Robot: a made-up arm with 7 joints. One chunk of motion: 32 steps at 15 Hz.
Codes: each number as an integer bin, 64 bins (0 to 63) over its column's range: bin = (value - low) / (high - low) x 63, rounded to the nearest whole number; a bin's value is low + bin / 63 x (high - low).
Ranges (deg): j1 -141..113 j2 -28..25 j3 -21..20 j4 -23..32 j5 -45..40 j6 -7..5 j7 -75..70
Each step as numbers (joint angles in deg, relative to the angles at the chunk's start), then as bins.
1 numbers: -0.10 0.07 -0.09 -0.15 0.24 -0.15 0.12
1 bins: 35 33 32 26 34 36 33
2 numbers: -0.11 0.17 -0.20 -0.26 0.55 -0.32 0.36
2 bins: 35 33 32 26 34 35 33
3 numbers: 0.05 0.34 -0.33 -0.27 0.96 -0.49 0.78
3 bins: 35 34 32 26 34 34 33
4 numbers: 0.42 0.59 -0.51 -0.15 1.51 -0.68 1.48
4 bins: 35 34 31 26 34 33 33
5 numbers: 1.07 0.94 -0.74 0.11 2.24 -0.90 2.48
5 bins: 35 34 31 26 35 32 34
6 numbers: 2.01 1.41 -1.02 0.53 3.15 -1.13 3.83
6 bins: 35 35 31 27 36 31 34
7 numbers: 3.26 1.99 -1.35 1.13 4.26 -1.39 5.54
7 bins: 36 36 30 28 37 29 35
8 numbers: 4.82 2.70 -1.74 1.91 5.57 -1.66 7.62
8 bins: 36 36 30 29 37 28 36
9 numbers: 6.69 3.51 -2.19 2.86 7.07 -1.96 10.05
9 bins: 37 37 29 30 39 26 37
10 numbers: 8.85 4.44 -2.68 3.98 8.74 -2.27 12.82
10 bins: 37 39 28 31 40 25 38
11 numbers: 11.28 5.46 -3.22 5.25 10.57 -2.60 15.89
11 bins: 38 40 27 32 41 23 39
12 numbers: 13.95 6.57 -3.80 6.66 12.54 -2.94 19.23
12 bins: 38 41 26 34 43 21 41
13 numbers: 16.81 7.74 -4.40 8.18 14.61 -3.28 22.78
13 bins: 39 42 26 36 44 20 42
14 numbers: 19.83 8.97 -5.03 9.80 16.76 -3.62 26.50
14 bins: 40 44 25 38 46 18 44
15 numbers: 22.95 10.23 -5.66 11.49 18.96 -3.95 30.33
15 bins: 41 45 24 40 47 16 46
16 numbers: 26.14 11.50 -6.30 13.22 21.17 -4.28 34.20
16 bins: 41 47 23 41 49 14 47
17 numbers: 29.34 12.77 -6.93 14.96 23.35 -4.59 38.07
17 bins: 42 48 22 43 51 13 49
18 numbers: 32.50 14.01 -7.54 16.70 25.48 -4.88 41.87
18 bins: 43 50 21 45 52 11 51
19 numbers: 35.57 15.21 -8.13 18.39 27.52 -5.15 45.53
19 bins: 44 51 20 47 54 10 52
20 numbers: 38.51 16.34 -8.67 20.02 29.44 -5.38 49.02
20 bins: 45 53 19 49 55 9 54
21 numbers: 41.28 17.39 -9.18 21.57 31.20 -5.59 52.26
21 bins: 45 54 18 51 56 7 55
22 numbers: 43.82 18.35 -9.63 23.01 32.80 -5.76 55.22
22 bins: 46 55 17 53 58 7 57
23 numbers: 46.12 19.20 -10.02 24.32 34.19 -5.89 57.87
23 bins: 46 56 17 54 59 6 58
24 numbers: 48.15 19.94 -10.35 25.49 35.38 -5.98 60.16
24 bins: 47 57 16 56 60 5 59
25 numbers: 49.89 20.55 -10.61 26.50 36.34 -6.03 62.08
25 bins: 47 58 16 57 60 5 60
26 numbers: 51.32 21.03 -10.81 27.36 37.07 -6.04 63.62
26 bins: 48 58 16 58 61 5 60
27 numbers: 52.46 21.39 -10.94 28.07 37.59 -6.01 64.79
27 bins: 48 59 15 58 61 5 61
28 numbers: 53.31 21.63 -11.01 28.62 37.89 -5.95 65.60
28 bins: 48 59 15 59 61 6 61
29 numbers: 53.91 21.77 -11.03 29.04 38.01 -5.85 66.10
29 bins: 48 59 15 60 62 6 61
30 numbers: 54.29 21.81 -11.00 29.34 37.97 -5.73 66.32
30 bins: 48 59 15 60 61 7 61
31 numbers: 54.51 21.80 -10.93 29.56 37.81 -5.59 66.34
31 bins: 48 59 15 60 61 7 61
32 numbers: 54.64 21.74 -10.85 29.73 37.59 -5.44 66.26
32 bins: 49 59 16 60 61 8 61
